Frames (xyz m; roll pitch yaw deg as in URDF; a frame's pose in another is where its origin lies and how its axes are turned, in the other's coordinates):
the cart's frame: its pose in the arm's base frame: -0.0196 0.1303 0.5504 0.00 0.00 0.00
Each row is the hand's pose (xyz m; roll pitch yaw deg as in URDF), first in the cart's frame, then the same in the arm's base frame.
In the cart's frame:
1: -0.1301 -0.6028 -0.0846 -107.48 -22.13 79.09
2: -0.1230 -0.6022 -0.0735 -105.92 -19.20 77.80
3: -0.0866 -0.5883 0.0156 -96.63 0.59 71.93
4: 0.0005 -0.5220 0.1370 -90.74 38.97 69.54
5: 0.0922 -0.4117 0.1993 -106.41 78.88 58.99
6: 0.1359 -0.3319 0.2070 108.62 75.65 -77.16
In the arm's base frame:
1: -0.1497 -0.4725 0.4658 -107.48 -22.13 79.09
2: -0.1426 -0.4719 0.4769 -105.92 -19.20 77.80
3: -0.1062 -0.4580 0.5660 -96.63 0.59 71.93
4: -0.0191 -0.3917 0.6874 -90.74 38.97 69.54
5: 0.0726 -0.2814 0.7497 -106.41 78.88 58.99
6: 0.1163 -0.2016 0.7574 108.62 75.65 -77.16

